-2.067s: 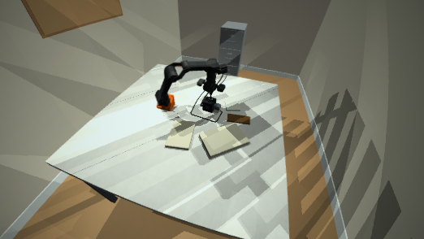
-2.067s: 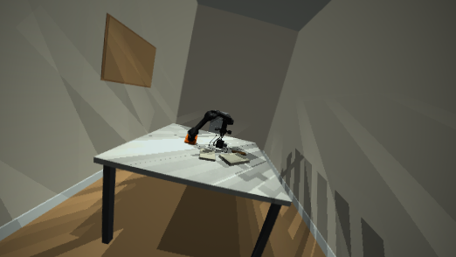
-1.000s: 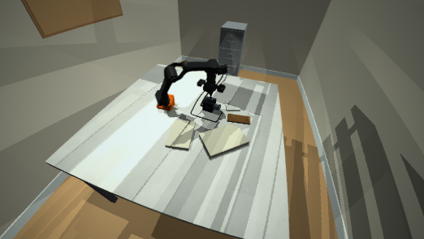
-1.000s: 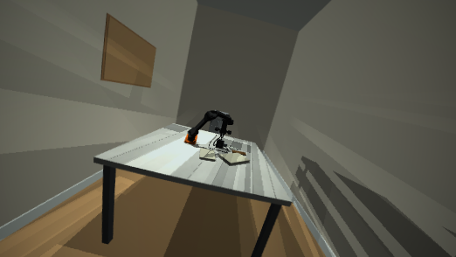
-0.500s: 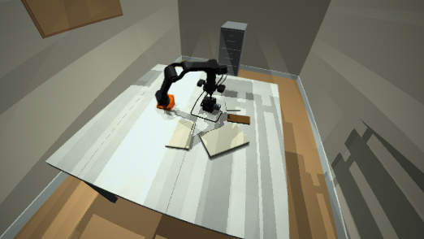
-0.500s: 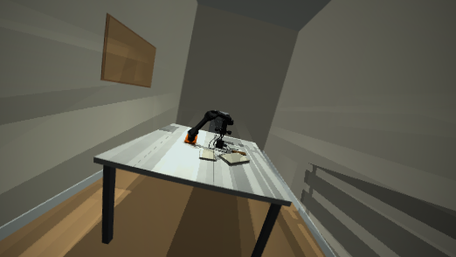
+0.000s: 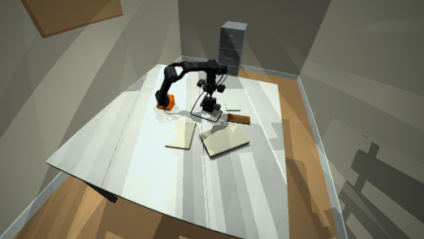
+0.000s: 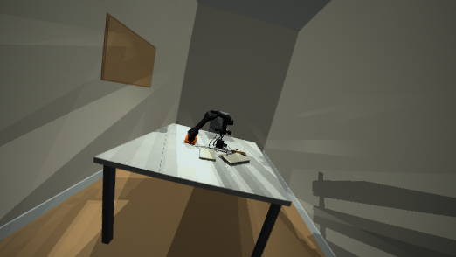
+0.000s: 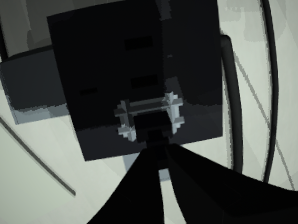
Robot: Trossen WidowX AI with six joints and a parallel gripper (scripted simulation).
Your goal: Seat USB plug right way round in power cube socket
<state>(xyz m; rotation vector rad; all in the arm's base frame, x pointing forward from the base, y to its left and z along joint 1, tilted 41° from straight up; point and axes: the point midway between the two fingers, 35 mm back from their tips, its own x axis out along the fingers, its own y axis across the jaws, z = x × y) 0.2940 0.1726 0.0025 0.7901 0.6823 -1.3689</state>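
The grey USB plug is 20 mm below my gripper tip. From my gripper tip the other things lie so: brown flat block (230 mm ahead, 100 mm below, 50 mm to the right).
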